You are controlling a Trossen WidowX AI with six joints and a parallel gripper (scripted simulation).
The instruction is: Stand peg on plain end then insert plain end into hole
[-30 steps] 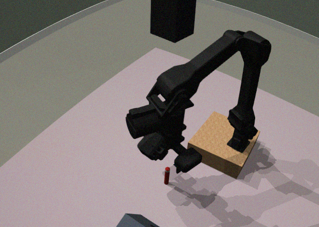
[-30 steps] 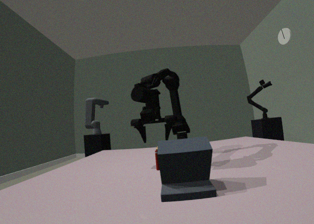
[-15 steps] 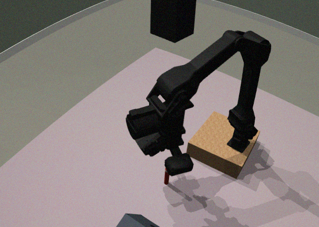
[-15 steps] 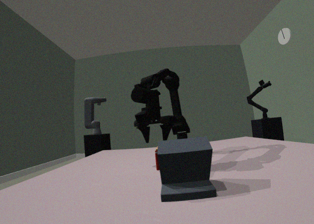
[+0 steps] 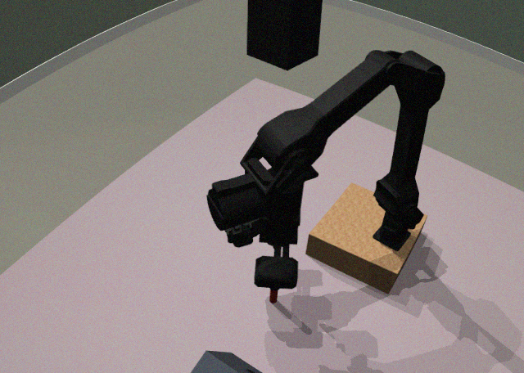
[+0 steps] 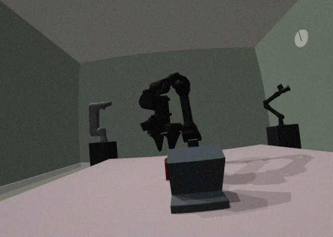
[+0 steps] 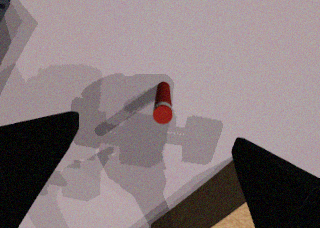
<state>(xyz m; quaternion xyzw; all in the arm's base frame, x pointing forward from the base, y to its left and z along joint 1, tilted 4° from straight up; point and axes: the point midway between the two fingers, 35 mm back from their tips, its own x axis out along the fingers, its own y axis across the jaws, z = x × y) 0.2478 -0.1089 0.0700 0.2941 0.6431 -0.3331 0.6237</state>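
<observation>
Right now the red peg is 5 cm below my gripper tip. From my gripper tip the other things lie so: sloped panel: 20 cm ahead, 11 cm to the left, 3 cm below.
</observation>
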